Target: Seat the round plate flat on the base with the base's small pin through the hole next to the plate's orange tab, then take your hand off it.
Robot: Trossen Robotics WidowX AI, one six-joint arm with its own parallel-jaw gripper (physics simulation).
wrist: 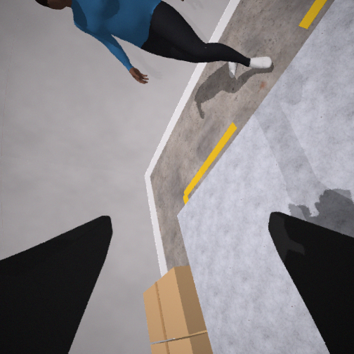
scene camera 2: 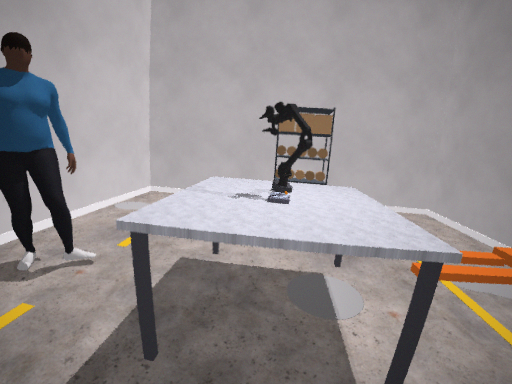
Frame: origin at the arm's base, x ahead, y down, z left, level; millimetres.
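Where they show: gripper, between the fingertips: (scene camera 2: 260, 125); arm's base, origin of its link: (scene camera 2: 282, 183).
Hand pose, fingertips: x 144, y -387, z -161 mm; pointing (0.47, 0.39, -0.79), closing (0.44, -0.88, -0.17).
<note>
Things, the pixels of their top centre, and the offset from my fingertips. Level surfaces: height alone.
- dark base, centre of its top: (scene camera 2: 279, 193) dx +140, dy +402, dz +166 mm
- round plate, centre of its top: (scene camera 2: 279, 191) dx +141, dy +389, dz +165 mm
- table, height of its surface: dy +442 mm
The dark base (scene camera 2: 278, 200) sits on the table just in front of the arm's foot, small in the scene view. The round plate (scene camera 2: 278, 196) shows as a pale, thin shape at the top of the base, with its orange tab (scene camera 2: 286, 192) at the right rear. The pin and the hole are too small to make out, and I cannot tell whether the plate lies fully flat. My gripper (scene camera 2: 263, 124) (wrist: 190, 222) is open and empty, high above the table and to the left of the base. The plate and base do not show in the wrist view.
The table (scene camera 2: 320, 220) (wrist: 240, 260) carries the arm. A person in blue (scene camera 2: 25, 115) (wrist: 120, 20) stands on the floor at the left. A shelf rack (scene camera 2: 330, 150) stands behind the table. Orange beams (scene camera 2: 475, 272) are at the right. A cardboard box (wrist: 175, 310) shows beyond the table edge.
</note>
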